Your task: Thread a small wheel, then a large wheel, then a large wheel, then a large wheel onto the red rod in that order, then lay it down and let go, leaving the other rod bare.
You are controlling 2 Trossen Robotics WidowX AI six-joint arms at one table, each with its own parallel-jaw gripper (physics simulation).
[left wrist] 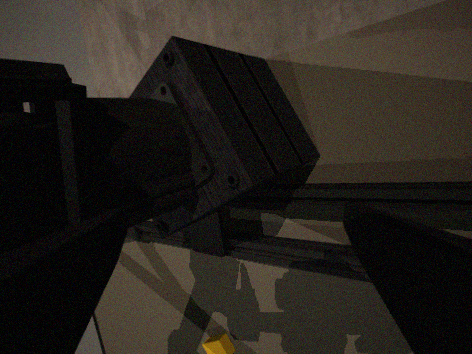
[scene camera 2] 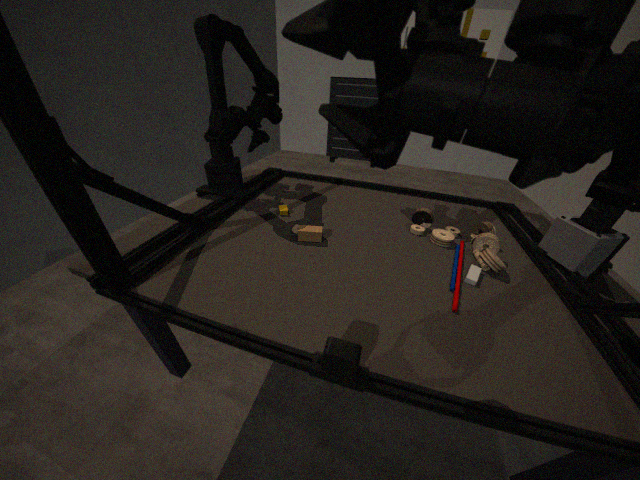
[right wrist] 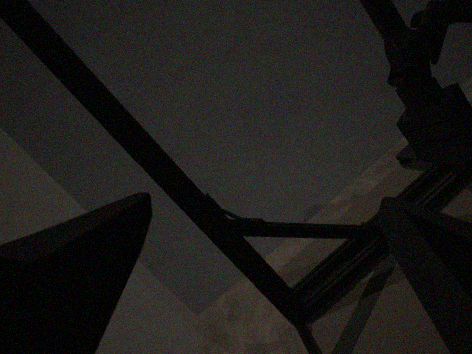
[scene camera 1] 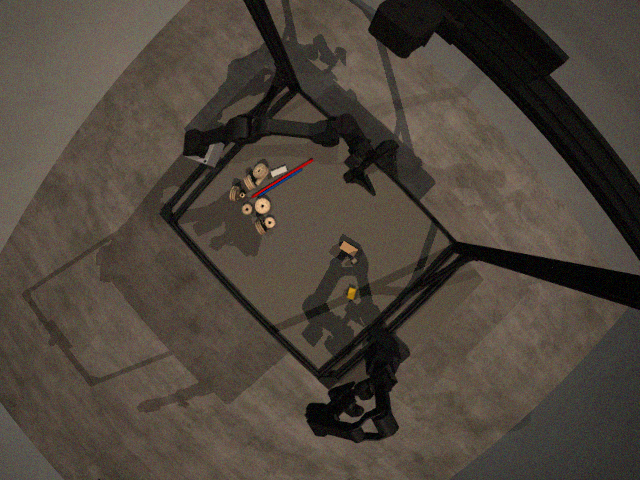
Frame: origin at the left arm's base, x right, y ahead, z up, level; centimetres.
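Seen in the pictures: left gripper, between the fingertips: (left wrist: 236, 216) (scene camera 2: 241, 146) (right wrist: 455, 64) (scene camera 1: 362, 380); right gripper, between the fingertips: (scene camera 2: 305, 75) (right wrist: 265, 205) (scene camera 1: 385, 187); left arm's base, origin of its link: (left wrist: 165, 151) (scene camera 2: 222, 160) (right wrist: 425, 103) (scene camera 1: 384, 367); right arm's base, origin of its link: (scene camera 2: 592, 226) (scene camera 1: 200, 147).
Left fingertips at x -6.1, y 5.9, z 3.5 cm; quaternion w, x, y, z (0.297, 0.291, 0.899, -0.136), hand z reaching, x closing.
Offsets run from my left fingertips to a thing's top centre.
The red rod @[dy +54.4, dx +56.9, dz -13.4 cm] (scene camera 1: 284, 177) (scene camera 2: 458, 278) lies flat on the table, bare, with the blue rod @[dy +54.4, dx +55.3, dz -13.4 cm] (scene camera 1: 280, 182) (scene camera 2: 454, 264) right beside it and parallel. Several wooden wheels, small and large, lie around the rods' far end: a large one @[dy +57.4, dx +44.7, dz -12.2 cm] (scene camera 1: 262, 206) (scene camera 2: 443, 236), a small one (scene camera 1: 247, 209) (scene camera 2: 418, 230), and others leaning in a cluster (scene camera 1: 249, 182) (scene camera 2: 487, 250). My right gripper (scene camera 1: 361, 183) is open and empty, raised beyond the rods' other end. My left gripper (scene camera 1: 349, 409) (scene camera 2: 258, 137) is open and empty, folded back over its base off the table's corner.
A white block @[dy +56.3, dx +58.9, dz -13.1 cm] (scene camera 1: 279, 170) (scene camera 2: 472, 274) lies beside the rods. A wooden block @[dy +21.8, dx +41.2, dz -11.3 cm] (scene camera 1: 348, 248) (scene camera 2: 310, 233) and a yellow cube @[dy +14.9, dx +25.9, dz -12.8 cm] (scene camera 1: 351, 292) (scene camera 2: 283, 209) (left wrist: 218, 344) lie nearer the left arm. A black frame (scene camera 1: 223, 281) (scene camera 2: 237, 333) rims the table.
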